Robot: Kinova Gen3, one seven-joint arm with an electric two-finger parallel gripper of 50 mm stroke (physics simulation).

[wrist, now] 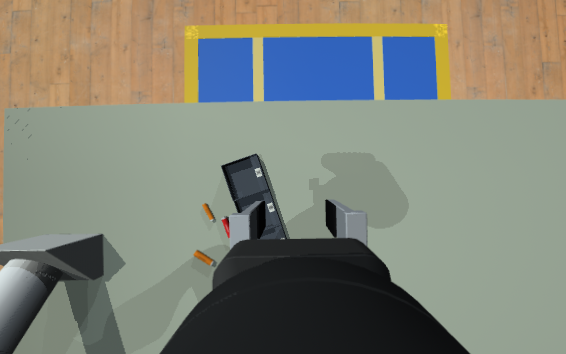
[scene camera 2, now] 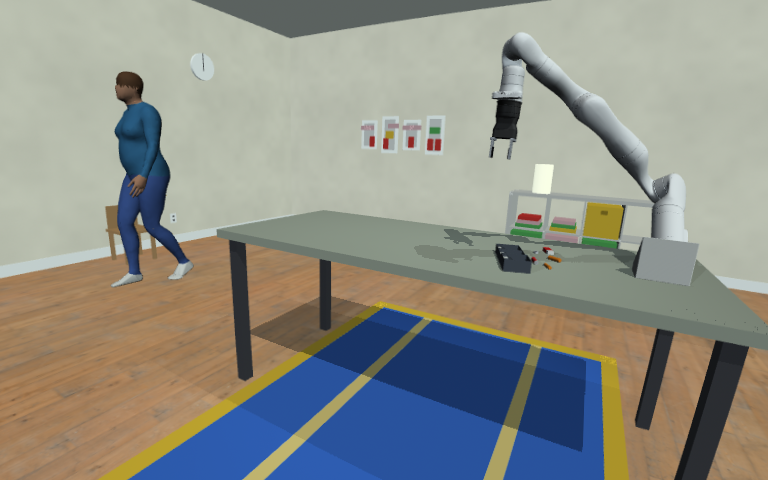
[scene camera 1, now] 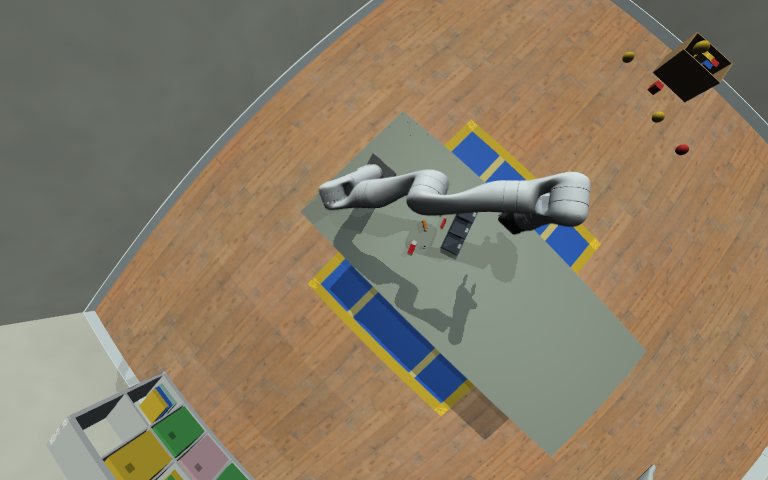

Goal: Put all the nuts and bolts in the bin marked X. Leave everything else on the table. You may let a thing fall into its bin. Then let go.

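Places are measured from the arm's base along level axes (x back, y left, z down), in centimetres.
Where they show: gripper, fingertip midpoint: (wrist: pixel 295 213) (scene camera 2: pixel 499 158); arm's base at its link origin: (wrist: pixel 36 268) (scene camera 2: pixel 667 255) (scene camera 1: pixel 375 174).
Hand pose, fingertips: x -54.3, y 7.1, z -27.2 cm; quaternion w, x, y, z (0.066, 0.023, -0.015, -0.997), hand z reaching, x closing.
Each offset is from my fingertips to the centre of the thing. "spot": to the spot under its first point. Level surfaces: height alone.
My gripper (scene camera 2: pixel 500 156) (wrist: pixel 295 213) is open and empty, high above the table; the arm hides its fingers in scene camera 1. A dark tray @(dy -3.1, dx +7.2, dz +32.8 cm) (scene camera 1: pixel 451 247) (scene camera 2: pixel 514 262) of three bins stands on the table. The bin marked X @(spot: dy +4.5, dx +9.0, dz +34.1 cm) (wrist: pixel 245 180) is at its far end in the wrist view and looks empty. A tiny grey piece @(dy -20.4, dx +15.6, dz +34.4 cm) (scene camera 1: pixel 424 246) (scene camera 2: pixel 535 252), perhaps a nut or bolt, lies near a red-and-white piece @(dy -24.2, dx +20.2, dz +34.1 cm) (scene camera 1: pixel 412 247) (scene camera 2: pixel 547 250). It is too small to tell. Beside the tray lie a red cylinder @(dy -5.7, dx +14.9, dz +34.1 cm) (scene camera 1: pixel 443 223) (scene camera 2: pixel 534 259) (wrist: pixel 226 227) and two orange cylinders, one nearer the bins @(dy -1.6, dx +18.9, dz +34.3 cm) (wrist: pixel 208 212) and one farther @(dy -12.1, dx +21.5, dz +34.1 cm) (wrist: pixel 204 258).
The table @(dz +34.8 cm) (scene camera 1: pixel 566 367) (scene camera 2: pixel 339 243) (wrist: pixel 450 150) carries the arm's base (scene camera 2: pixel 666 263). Blue-and-yellow mats (scene camera 1: pixel 396 333) (scene camera 2: pixel 453 362) (wrist: pixel 317 70) lie on the floor. A person (scene camera 2: pixel 138 147) is at the left and a shelf unit (scene camera 2: pixel 511 209) stands behind the table.
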